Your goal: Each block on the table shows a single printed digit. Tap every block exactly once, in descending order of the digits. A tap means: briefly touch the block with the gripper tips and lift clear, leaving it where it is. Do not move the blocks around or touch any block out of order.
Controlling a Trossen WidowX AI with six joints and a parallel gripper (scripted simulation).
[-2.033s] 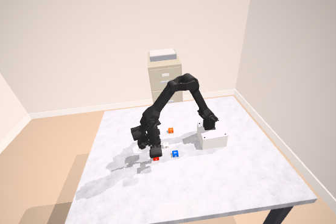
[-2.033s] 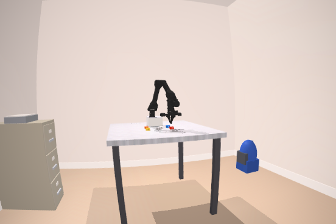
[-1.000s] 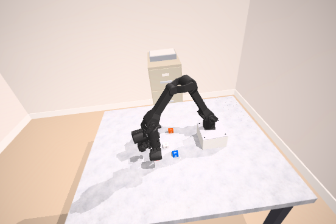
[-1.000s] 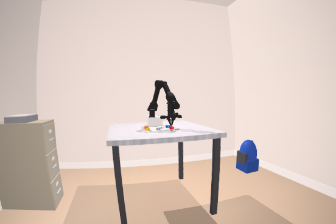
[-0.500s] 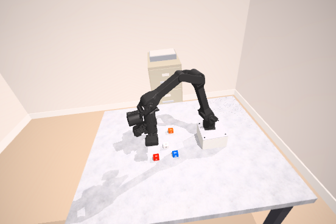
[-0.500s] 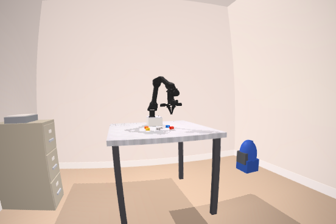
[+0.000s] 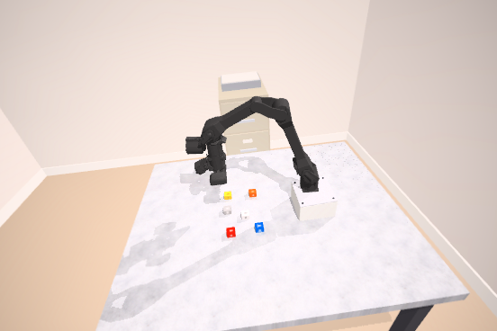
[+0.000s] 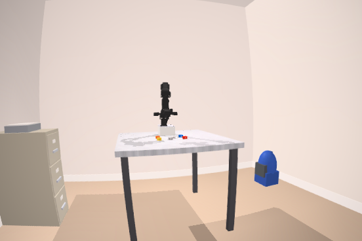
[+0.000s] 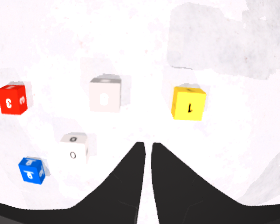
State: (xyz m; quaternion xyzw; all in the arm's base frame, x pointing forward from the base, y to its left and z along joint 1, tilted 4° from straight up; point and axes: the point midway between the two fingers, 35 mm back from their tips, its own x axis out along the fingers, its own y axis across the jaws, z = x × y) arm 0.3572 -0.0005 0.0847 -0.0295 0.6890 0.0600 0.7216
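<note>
Now: the yellow block 110 mm below my gripper tip, 60 mm to the right of it and 10 mm behind it. Round my gripper tip: red block: 160 mm to the left, 110 mm below, 40 mm behind; orange block: 120 mm behind, 110 mm below, 70 mm to the right; blue block: 150 mm behind, 130 mm to the left, 110 mm below.
</note>
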